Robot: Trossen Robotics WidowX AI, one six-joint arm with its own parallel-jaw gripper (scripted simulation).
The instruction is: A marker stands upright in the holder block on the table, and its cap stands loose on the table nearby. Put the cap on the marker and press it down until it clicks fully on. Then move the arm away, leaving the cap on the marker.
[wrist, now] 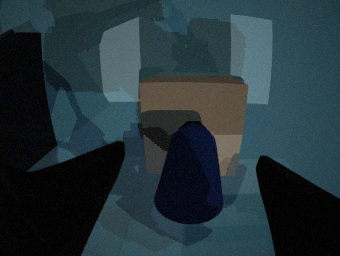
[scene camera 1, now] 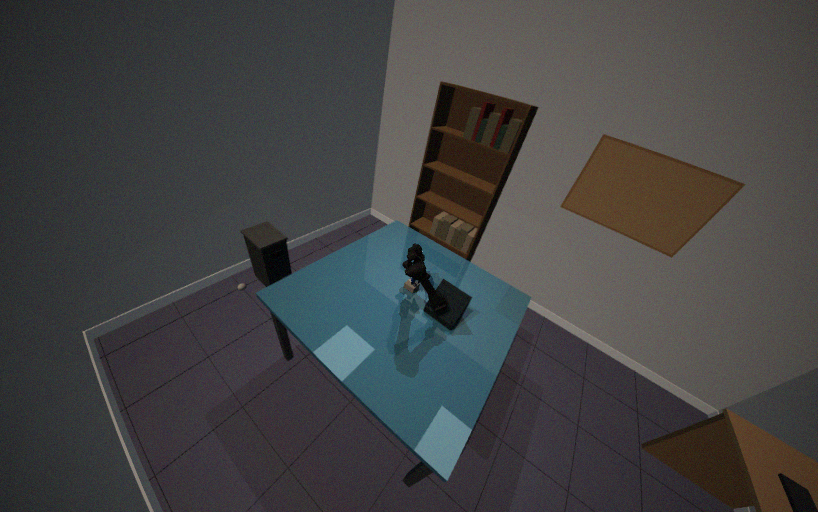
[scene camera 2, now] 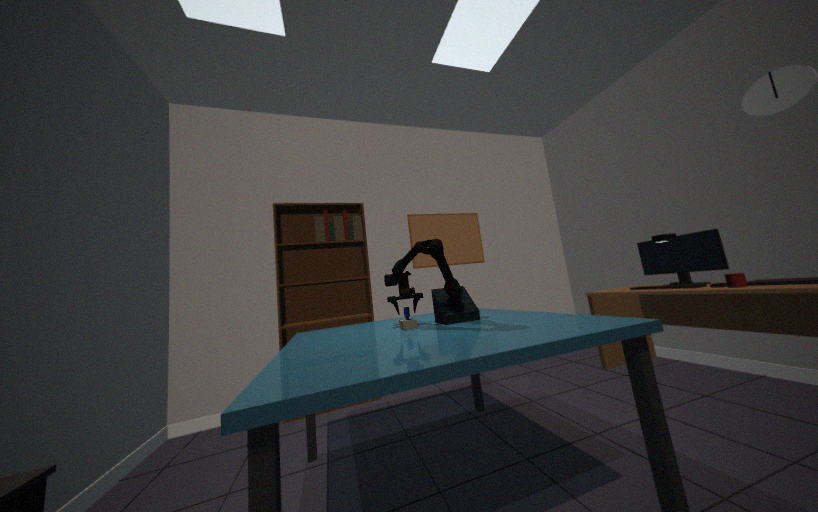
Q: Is my gripper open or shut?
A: Open.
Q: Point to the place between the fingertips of my gripper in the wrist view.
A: At 193, 156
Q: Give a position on a blue marker cap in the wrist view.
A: At 189, 192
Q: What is my gripper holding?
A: Nothing.
